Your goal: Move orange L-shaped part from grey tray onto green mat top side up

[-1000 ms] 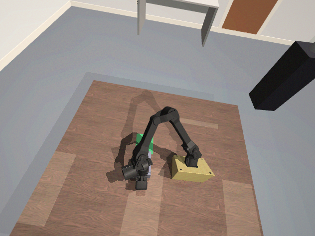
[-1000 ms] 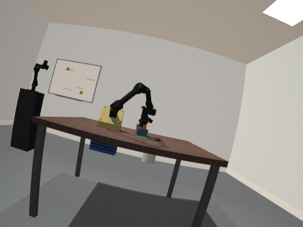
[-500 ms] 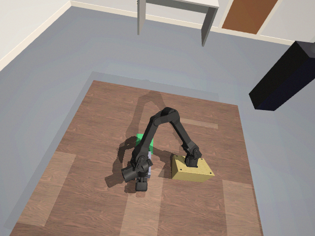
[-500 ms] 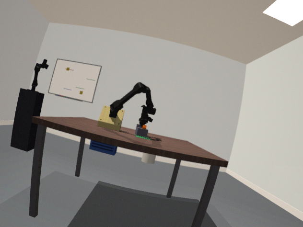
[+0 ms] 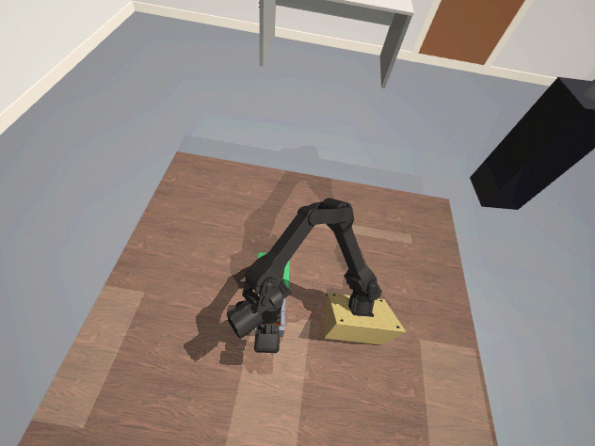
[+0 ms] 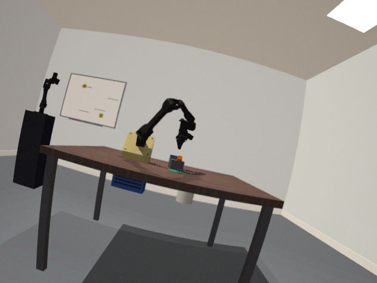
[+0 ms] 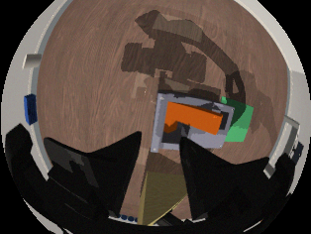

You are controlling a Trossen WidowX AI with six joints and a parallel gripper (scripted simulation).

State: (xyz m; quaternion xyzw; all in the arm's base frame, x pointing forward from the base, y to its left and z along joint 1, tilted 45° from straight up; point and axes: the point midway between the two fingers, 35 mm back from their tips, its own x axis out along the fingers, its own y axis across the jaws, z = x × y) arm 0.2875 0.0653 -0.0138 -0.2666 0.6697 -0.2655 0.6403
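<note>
Right now the orange L-shaped part is 10 cm below my gripper tip, 4 cm to the right of it and 1 cm behind it. Also, from my gripper tip: green mat (22 cm to the right, 16 cm below).
</note>
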